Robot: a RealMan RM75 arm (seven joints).
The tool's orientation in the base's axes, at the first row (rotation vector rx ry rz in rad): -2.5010, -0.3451, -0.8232
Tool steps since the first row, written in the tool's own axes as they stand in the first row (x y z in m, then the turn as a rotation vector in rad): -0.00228, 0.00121, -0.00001, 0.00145, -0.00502, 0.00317; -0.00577, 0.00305, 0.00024, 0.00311, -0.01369, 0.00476; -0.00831, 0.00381, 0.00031, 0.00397, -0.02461, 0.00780; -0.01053, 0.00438, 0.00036, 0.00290, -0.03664, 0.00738; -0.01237, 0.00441, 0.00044, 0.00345, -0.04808, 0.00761; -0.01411, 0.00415, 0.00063, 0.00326, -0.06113, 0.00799; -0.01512, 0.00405, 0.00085, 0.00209, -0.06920, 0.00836; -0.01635, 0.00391, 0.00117, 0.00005, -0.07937, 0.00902; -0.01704, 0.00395, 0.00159, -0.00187, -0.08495, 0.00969; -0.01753, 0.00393, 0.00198, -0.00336, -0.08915, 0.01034; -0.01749, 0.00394, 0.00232, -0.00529, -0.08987, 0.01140
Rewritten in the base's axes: -0.00135, -0.00123, -0.00183, 0.00081, 0.00604, 0.00048; -0.00328, -0.00297, -0.00480, -0.00036, 0.01439, 0.00354; -0.00496, -0.00380, -0.00668, -0.00230, 0.02534, 0.00590; -0.00647, -0.00445, -0.00828, -0.00786, 0.03529, 0.00992; -0.00787, -0.00459, -0.00947, -0.01161, 0.04520, 0.01426; -0.00924, -0.00442, -0.01057, -0.01647, 0.05651, 0.01863; -0.00996, -0.00431, -0.01131, -0.02024, 0.06347, 0.02059; -0.01083, -0.00413, -0.01223, -0.02534, 0.07231, 0.02259; -0.01115, -0.00401, -0.01296, -0.02862, 0.07725, 0.02297; -0.01135, -0.00383, -0.01353, -0.03105, 0.08103, 0.02313; -0.01115, -0.00366, -0.01375, -0.03232, 0.08203, 0.02147
